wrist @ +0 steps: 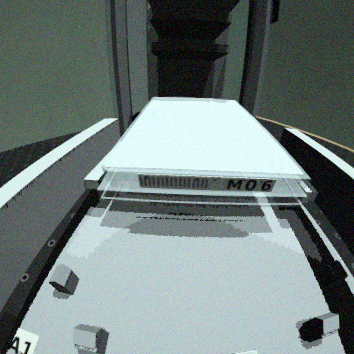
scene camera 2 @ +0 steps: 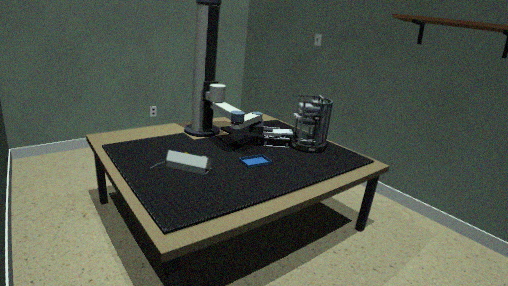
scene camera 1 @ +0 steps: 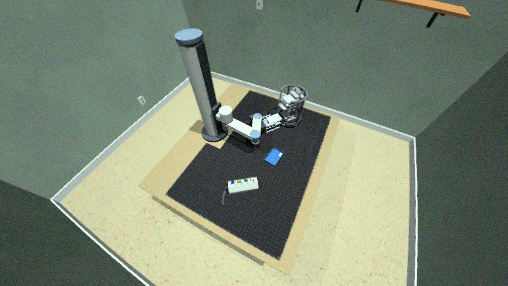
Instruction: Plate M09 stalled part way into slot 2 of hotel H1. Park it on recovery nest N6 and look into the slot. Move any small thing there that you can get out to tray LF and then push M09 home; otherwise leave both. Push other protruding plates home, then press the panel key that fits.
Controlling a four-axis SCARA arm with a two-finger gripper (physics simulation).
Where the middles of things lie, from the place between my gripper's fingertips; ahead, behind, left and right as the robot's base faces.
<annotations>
My gripper is now 160 mm to the right of the round plate rack [scene camera 2: 310,133], 110 mm short of it and 90 mm below it.
</annotations>
